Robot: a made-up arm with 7 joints.
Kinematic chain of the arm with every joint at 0, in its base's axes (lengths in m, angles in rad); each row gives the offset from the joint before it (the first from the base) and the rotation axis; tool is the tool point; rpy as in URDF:
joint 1: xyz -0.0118 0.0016 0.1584 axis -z
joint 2: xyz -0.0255 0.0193 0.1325 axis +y
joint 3: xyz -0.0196 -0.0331 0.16 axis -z
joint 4: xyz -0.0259 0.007 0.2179 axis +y
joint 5: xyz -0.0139 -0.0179 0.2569 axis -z
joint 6: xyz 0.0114 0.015 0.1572 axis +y
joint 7: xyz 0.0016 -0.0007 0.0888 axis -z
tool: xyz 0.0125 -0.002 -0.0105 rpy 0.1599 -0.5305 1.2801
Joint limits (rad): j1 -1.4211..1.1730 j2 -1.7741..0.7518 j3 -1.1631..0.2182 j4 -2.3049..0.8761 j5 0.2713..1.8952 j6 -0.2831..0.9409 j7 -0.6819..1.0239
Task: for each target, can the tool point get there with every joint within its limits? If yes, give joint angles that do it. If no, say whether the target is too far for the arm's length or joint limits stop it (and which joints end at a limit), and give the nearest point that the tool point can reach.
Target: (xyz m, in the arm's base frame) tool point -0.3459 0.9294 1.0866
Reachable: no: too far | nearest point -0.2702 0.6500 0.8486 | short by 0.375 m
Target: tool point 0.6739 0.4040 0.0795
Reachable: no: joint limits stop it (at a limit: joint 2, joint 4, joint 6, joint 7) | nearest point 0.5446 0.3281 0.5016 | short by 0.448 m
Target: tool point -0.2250 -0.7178 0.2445
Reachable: yes | joints -1.0801 -0.9036 -0.1248 -1.2271 1.5392 0.6947 0.7669
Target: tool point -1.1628 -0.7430 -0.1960
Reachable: no: too far | nearest point -0.7257 -0.4602 -0.0020 | short by 0.556 m
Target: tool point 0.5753 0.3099 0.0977
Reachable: no: joint limits stop it (at a limit: joint 2, joint 4, joint 5, joint 6) | nearest point 0.5590 0.3013 0.5016 | short by 0.404 m
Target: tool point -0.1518 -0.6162 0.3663
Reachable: yes | joints -0.7941 -0.4765 -0.6367 -1.7071 1.4153 -0.1646 0.7648
